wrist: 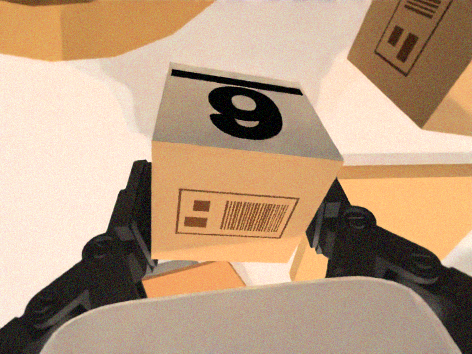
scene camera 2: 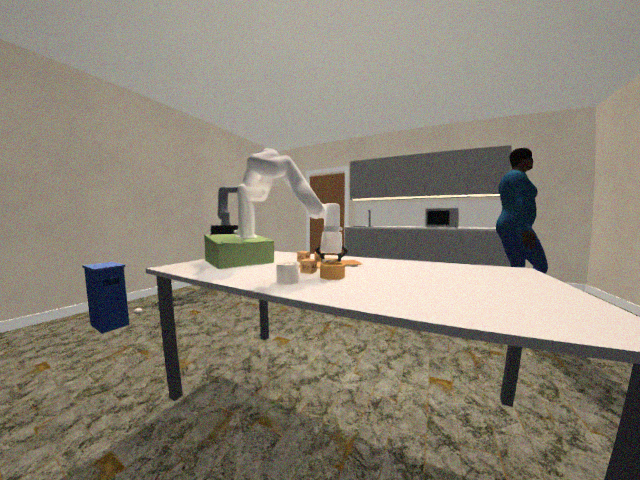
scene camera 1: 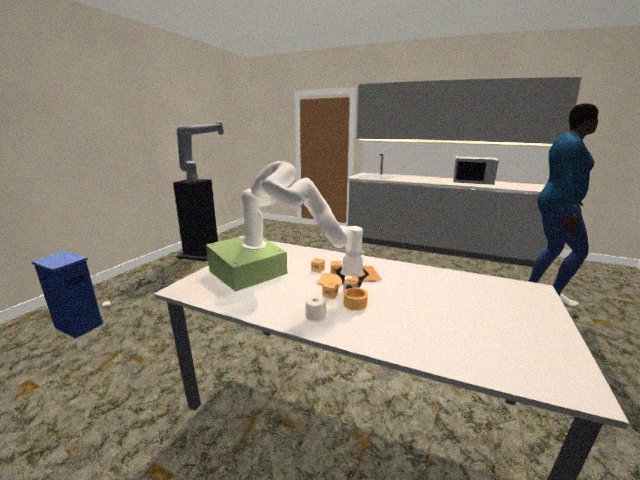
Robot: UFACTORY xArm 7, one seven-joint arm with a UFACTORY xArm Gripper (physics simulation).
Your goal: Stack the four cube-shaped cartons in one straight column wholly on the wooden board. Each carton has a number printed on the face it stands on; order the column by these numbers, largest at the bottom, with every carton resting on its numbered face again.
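Frame: origin at the arm's base, x ahead, y left, z up, level; millimetres.
Seen in the pictures: gripper, fingertip midpoint: (wrist: pixel 226 173) (scene camera 1: pixel 351 287); arm's base at its link origin: (scene camera 2: pixel 246 237) (scene camera 1: pixel 253 245).
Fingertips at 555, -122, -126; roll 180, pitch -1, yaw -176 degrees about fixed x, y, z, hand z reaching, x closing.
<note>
Offsets run from my fingertips to a thing's top centre, as dx, dy, dz.
The gripper (scene camera 1: pixel 352 279) (scene camera 2: pixel 331 254) (wrist: pixel 234 215) is shut on a carton @[-1, -14, +39] (scene camera 1: pixel 352 284) (wrist: pixel 220 175); both fingers are against its opposite sides. Its barcode face is upward. A white side face shows a digit that looks like a 9 in the wrist view, with a black bar above it; with the bar underneath it reads as a 6. Another carton @[-90, -69, +39] (scene camera 1: pixel 330 291) (scene camera 2: pixel 308 266) (wrist: pixel 400 55) stands beside the tan wooden board @[-115, +80, -7] (scene camera 1: pixel 325 280) (wrist: pixel 400 210). Two cartons @[-212, +197, +39] (scene camera 1: pixel 317 265) @[-111, +190, +39] (scene camera 1: pixel 337 266) stand farther back, one also in scene camera 2 (scene camera 2: pixel 303 255). Their numbers are hidden.
A round orange container @[+35, -123, +37] (scene camera 1: pixel 355 299) (scene camera 2: pixel 332 270) (wrist: pixel 90 30) stands close to the held carton. A whitish cylinder @[-116, -252, +55] (scene camera 1: pixel 315 308) (scene camera 2: pixel 287 272) stands nearer the table's front edge. A flat orange square (scene camera 1: pixel 372 273) (scene camera 2: pixel 353 262) (wrist: pixel 192 280) lies behind the gripper. The arm's green base (scene camera 1: pixel 248 264) (scene camera 2: pixel 239 251) is at left.
</note>
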